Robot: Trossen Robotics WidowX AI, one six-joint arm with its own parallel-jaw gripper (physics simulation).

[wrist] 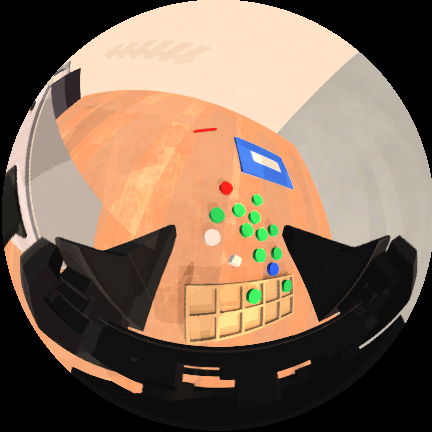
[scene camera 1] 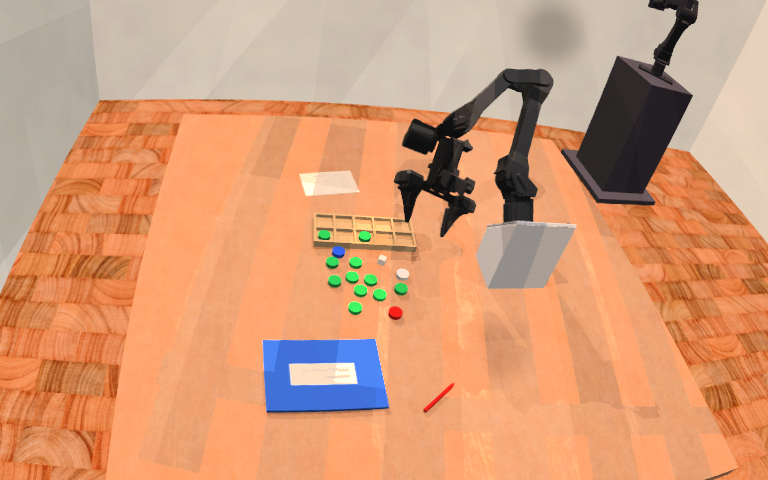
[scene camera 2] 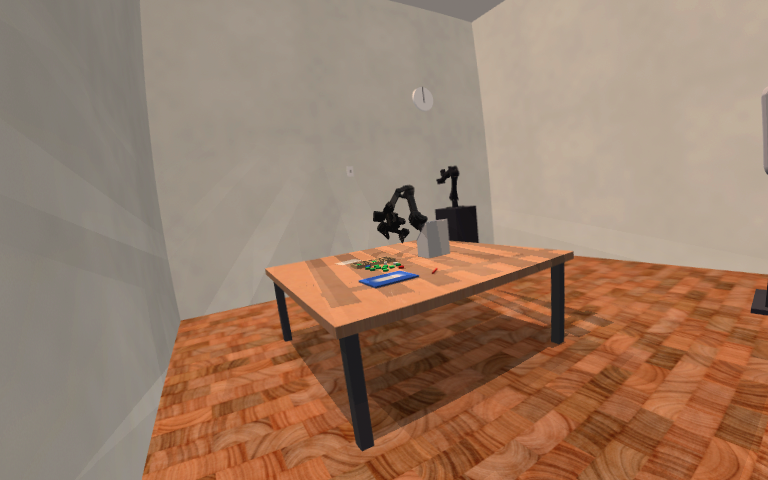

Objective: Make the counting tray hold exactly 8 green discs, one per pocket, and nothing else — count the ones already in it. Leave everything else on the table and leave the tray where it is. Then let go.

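The wooden counting tray (scene camera 1: 365, 247) (wrist: 186, 314) has two rows of pockets. One green disc (scene camera 1: 323, 234) (wrist: 286, 286) lies in the front-row pocket at its left end in scene camera 1, and another green disc (scene camera 1: 364, 236) (wrist: 254, 296) lies in the middle front-row pocket. Several loose green discs lie in front of the tray, among them one disc (scene camera 1: 400, 288) (wrist: 217, 215) at the right and one disc (scene camera 1: 355, 307) (wrist: 257, 200) farthest from the tray. My gripper (scene camera 1: 425, 227) (scene camera 2: 393, 240) (wrist: 230, 230) is open and empty, above the table near the tray's right end in scene camera 1.
A blue disc (scene camera 1: 338, 251) (wrist: 273, 269) lies close to the tray's front edge. A white cube (scene camera 1: 382, 259) (wrist: 235, 260), white disc (scene camera 1: 402, 273) (wrist: 212, 237) and red disc (scene camera 1: 395, 312) (wrist: 226, 188) lie near the green ones. A blue folder (scene camera 1: 277, 390), red pen (scene camera 1: 438, 397) and paper (scene camera 1: 328, 183) lie farther off.
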